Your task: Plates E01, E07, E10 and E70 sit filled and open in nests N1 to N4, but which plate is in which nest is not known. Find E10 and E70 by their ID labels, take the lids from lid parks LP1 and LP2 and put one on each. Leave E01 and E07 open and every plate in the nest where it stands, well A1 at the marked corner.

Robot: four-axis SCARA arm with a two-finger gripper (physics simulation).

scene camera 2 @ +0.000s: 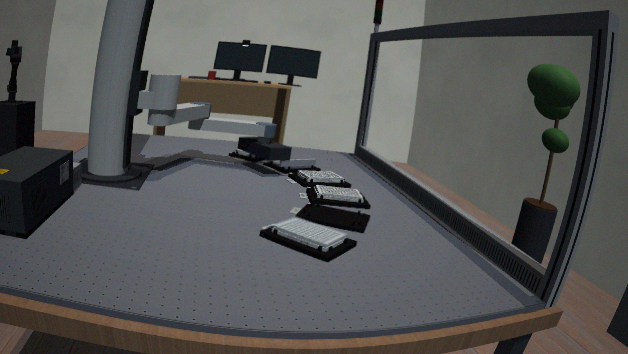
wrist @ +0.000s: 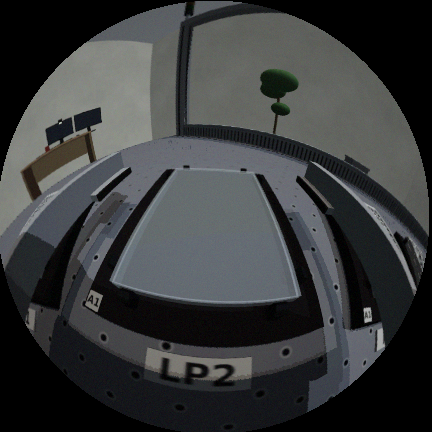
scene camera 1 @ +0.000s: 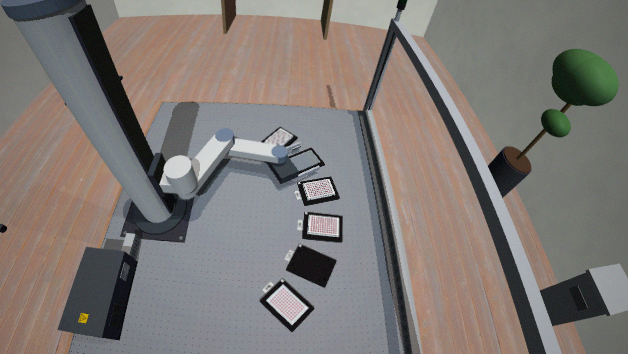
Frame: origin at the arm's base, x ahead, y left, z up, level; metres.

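Seen in the pictures: gripper, fingertip midpoint: (scene camera 2: 298, 156) (wrist: 212, 157) (scene camera 1: 309, 155); arm's base, origin of the base link: (scene camera 2: 107, 175) (scene camera 1: 160, 209).
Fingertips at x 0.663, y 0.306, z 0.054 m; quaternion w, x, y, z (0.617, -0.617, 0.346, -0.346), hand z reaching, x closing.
Note:
Pixels of each thing's top centre, then the offset from my fingertips to it. Level surfaces: height alone.
- clear lid, middle of its top: (wrist: 210, 201) (scene camera 2: 292, 163) (scene camera 1: 304, 160) 0.013 m right, 0.020 m back, 0.024 m down
- black lid park LP2, middle of its top: (wrist: 210, 199) (scene camera 2: 292, 162) (scene camera 1: 304, 159) 0.013 m right, 0.020 m back, 0.022 m down
- Lid park LP1, middle of its top: (scene camera 2: 335, 211) (scene camera 1: 312, 264) 0.526 m right, 0.000 m ahead, 0.022 m down
- N4 plate, middle of its top: (scene camera 2: 310, 229) (scene camera 1: 287, 304) 0.683 m right, 0.094 m back, 0.013 m down
- N3 plate, middle of its top: (scene camera 2: 339, 190) (scene camera 1: 323, 225) 0.358 m right, 0.053 m ahead, 0.015 m down
- N2 plate, middle of its top: (wrist: 381, 231) (scene camera 2: 320, 174) (scene camera 1: 319, 188) 0.177 m right, 0.041 m ahead, 0.015 m down
- N1 plate, middle of its top: (wrist: 38, 216) (scene camera 1: 279, 137) 0.119 m left, 0.149 m back, 0.015 m down
- perforated table, its level: 0.040 m down
My gripper (scene camera 1: 311, 155) (wrist: 212, 157) is open and empty, lowered over LP2, its fingers standing apart on either side of the clear lid (scene camera 1: 306, 160) (wrist: 207, 235). The lid lies flat on the black lid park LP2 (wrist: 215, 325). Lid park LP1 (scene camera 1: 311, 266) (scene camera 2: 332, 218) holds no lid. The N4 plate (scene camera 1: 286, 303) (scene camera 2: 310, 233) appears to have a clear lid on. The N3 plate (scene camera 1: 324, 226) (scene camera 2: 339, 193) and N2 plate (scene camera 1: 318, 189) (scene camera 2: 321, 176) look open. The N1 plate (scene camera 1: 280, 136) is partly hidden by the arm in scene camera 2. No ID label is readable.
The nests and lid parks stand in an arc on the perforated table (scene camera 1: 215, 280) (scene camera 2: 175, 260). A framed guard (scene camera 1: 367, 150) (scene camera 2: 367, 95) runs along the far side. The arm column (scene camera 1: 110, 120) (scene camera 2: 117, 95) and a dark control box (scene camera 1: 95, 292) (scene camera 2: 35, 190) stand at the left.

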